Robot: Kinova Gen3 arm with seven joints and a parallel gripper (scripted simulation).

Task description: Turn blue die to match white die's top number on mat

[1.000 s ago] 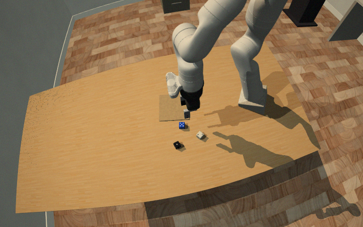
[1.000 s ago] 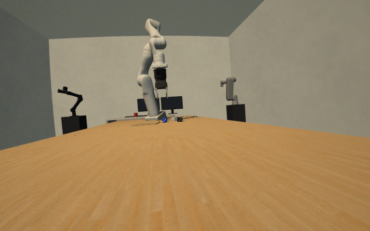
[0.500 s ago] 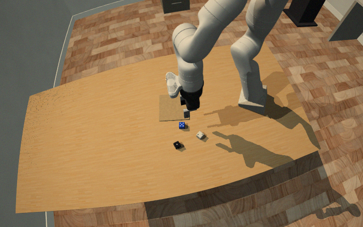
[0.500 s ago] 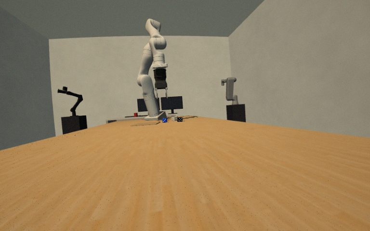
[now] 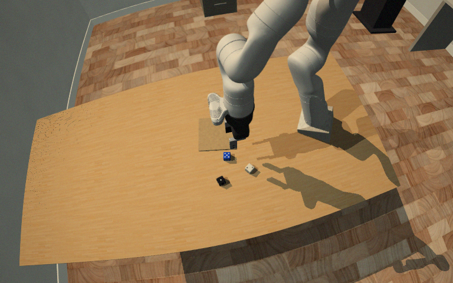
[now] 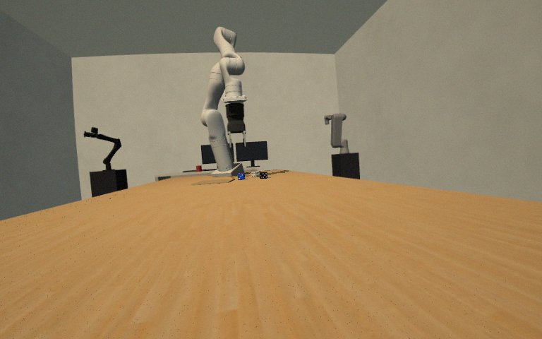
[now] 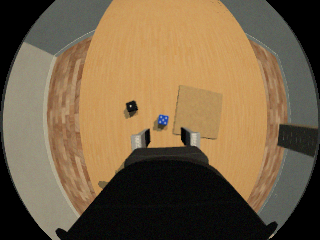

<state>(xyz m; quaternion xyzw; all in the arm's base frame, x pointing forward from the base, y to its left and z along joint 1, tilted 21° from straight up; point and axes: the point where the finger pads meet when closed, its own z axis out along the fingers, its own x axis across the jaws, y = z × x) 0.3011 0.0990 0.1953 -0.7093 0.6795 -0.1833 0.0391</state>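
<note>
The blue die is 14 cm below my hand and 2 cm ahead of it. From my hand the other things lie so: tan mat 15 cm below, 10 cm to the right, 4 cm ahead; then black die 14 cm below, 9 cm to the left, 6 cm ahead; then white die 14 cm below, 7 cm to the left, 5 cm behind.
</note>
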